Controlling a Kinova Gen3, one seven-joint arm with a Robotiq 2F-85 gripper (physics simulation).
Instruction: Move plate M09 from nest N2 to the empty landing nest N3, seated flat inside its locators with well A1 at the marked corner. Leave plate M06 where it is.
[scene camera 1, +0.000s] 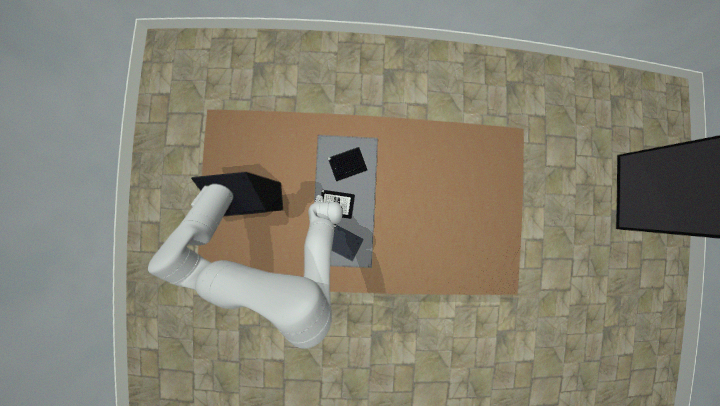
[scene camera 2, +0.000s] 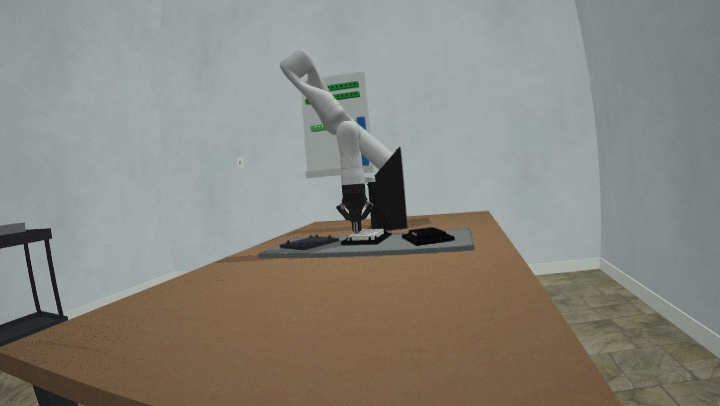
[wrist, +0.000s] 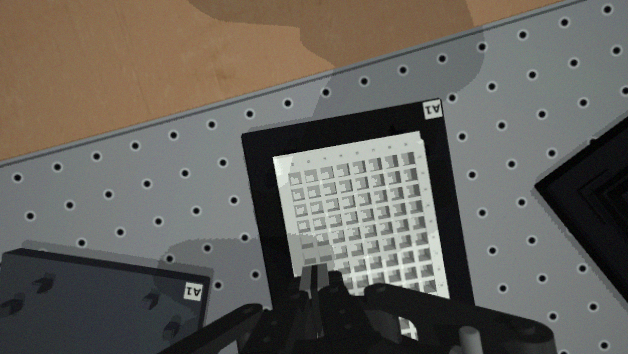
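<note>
A white well plate (scene camera 1: 346, 204) (scene camera 2: 372, 233) (wrist: 360, 215) lies in the middle black nest (scene camera 2: 347, 242) (wrist: 260, 210); that nest's A1 mark (wrist: 432, 109) is visible. My gripper (scene camera 2: 355, 230) (wrist: 317, 282) is shut and empty, pointing down; its fingertips overlap the plate's wells near one long side in the wrist view. Contact cannot be told. The dark blue-grey nest (scene camera 1: 351, 247) (scene camera 2: 308, 243) (wrist: 100, 305) holds no plate; its A1 mark (wrist: 193, 291) shows. A black plate (scene camera 1: 347, 163) (scene camera 2: 428, 232) sits in the other black nest. Plate names are not readable; the arm hides part of the white plate from above.
The three nests stand on a grey perforated board (scene camera 1: 371, 201) (scene camera 2: 466, 242) (wrist: 150, 165) on the brown table (scene camera 1: 443, 201) (scene camera 2: 352, 312). A tall black stand (scene camera 1: 262, 194) (scene camera 2: 390, 196) rises behind the arm. A dark shelf unit (scene camera 1: 670, 186) (scene camera 2: 30, 236) stands beyond the table.
</note>
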